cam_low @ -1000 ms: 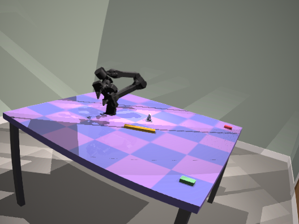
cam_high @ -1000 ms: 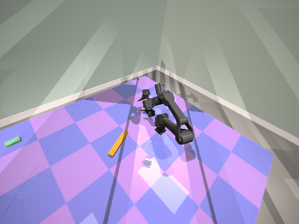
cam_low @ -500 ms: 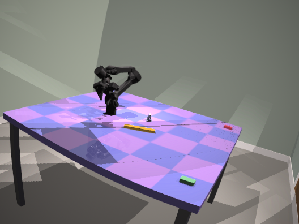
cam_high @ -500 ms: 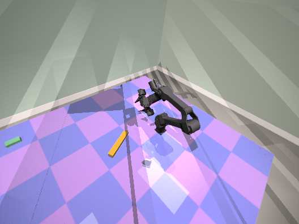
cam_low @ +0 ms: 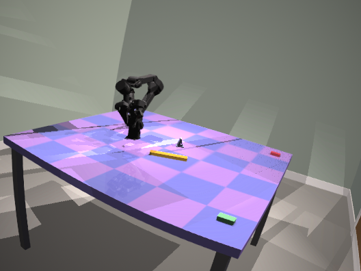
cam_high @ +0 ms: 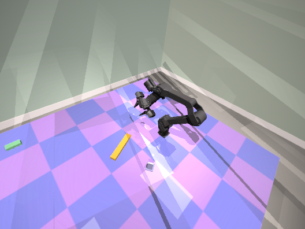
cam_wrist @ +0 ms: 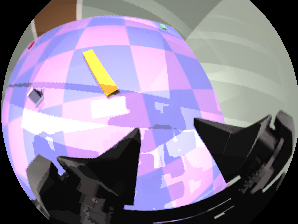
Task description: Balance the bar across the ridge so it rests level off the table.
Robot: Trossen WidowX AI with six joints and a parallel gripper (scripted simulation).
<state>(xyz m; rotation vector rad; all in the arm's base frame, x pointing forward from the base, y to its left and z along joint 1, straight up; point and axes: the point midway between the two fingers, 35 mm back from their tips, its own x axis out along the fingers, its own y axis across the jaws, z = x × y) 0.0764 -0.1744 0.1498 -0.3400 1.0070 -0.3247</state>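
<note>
Right now the orange bar is 190 mm ahead of my gripper tip, 90 mm to the left of it and 120 mm below it. The rest, counted from my gripper tip: red block 650 mm ahead, 690 mm to the left, 120 mm below; green block 650 mm ahead, 310 mm to the right, 120 mm below.
</note>
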